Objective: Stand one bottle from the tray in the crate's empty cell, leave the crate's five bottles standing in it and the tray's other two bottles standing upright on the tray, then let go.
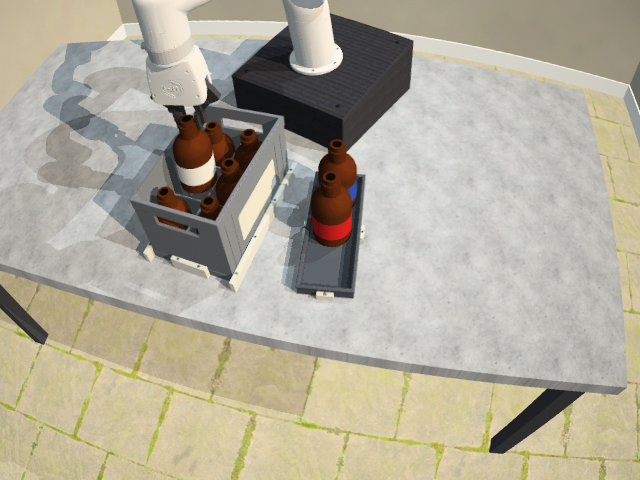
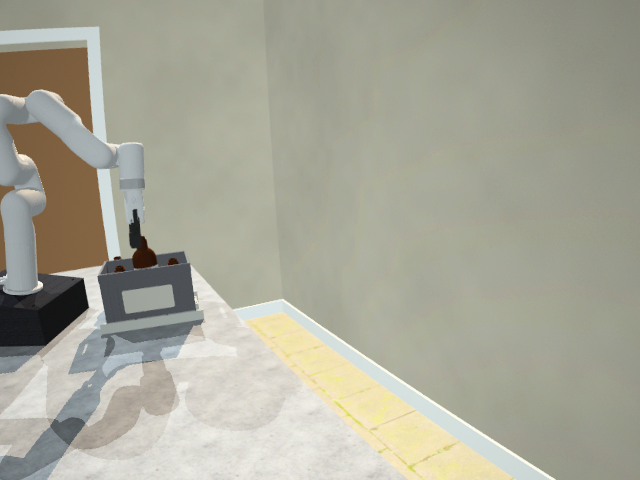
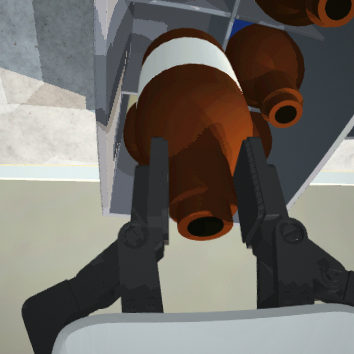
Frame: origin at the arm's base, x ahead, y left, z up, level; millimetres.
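Seen in the pictures: gripper, fingertip midpoint: [image 1: 192,123] [image 2: 135,246] [image 3: 202,156]; arm's base, origin of the base link: [image 1: 316,58] [image 2: 23,288].
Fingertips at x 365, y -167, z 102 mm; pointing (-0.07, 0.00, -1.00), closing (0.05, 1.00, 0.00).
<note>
Offsets run from my fingertips to a thing's middle. "spot": to the spot under its first point. Level surfaces: height alone.
My gripper [image 1: 189,114] [image 2: 135,242] [image 3: 202,156] is shut on the neck of a brown bottle with a white label @(dx +21, dy -3, dz -50 mm) [image 1: 194,152] [image 2: 144,257] [image 3: 192,112]. This bottle is about upright, its lower part inside the grey crate @(dx +24, dy +26, dz -145 mm) [image 1: 168,240] [image 2: 111,297] [image 3: 103,175] and its shoulders above the other bottles' necks. Its base is partly hidden. The crate's other bottles stand around it, among them one at the front left [image 1: 173,209] and one at the back @(spot: dx -53, dy +21, dz -111 mm) [image 1: 220,146]. A red-label bottle @(dx +45, dy +252, dz -150 mm) [image 1: 331,206] and a blue-label bottle @(dx -37, dy +253, dz -150 mm) [image 1: 338,164] stand upright on the dark tray @(spot: dx +138, dy +249, dz -227 mm) [image 1: 324,272].
The black robot base block [image 1: 289,111] [image 2: 56,310] stands behind the crate and tray. Pale blocks @(spot: dx +171, dy +2, dz -205 mm) [image 1: 190,266] line the crate's foot on the grey table @(dz -232 mm) [image 1: 465,232] [image 2: 258,423]. The crate's dividers @(dx +24, dy +26, dz -181 mm) [image 3: 227,25] and high end walls are close around the held bottle.
</note>
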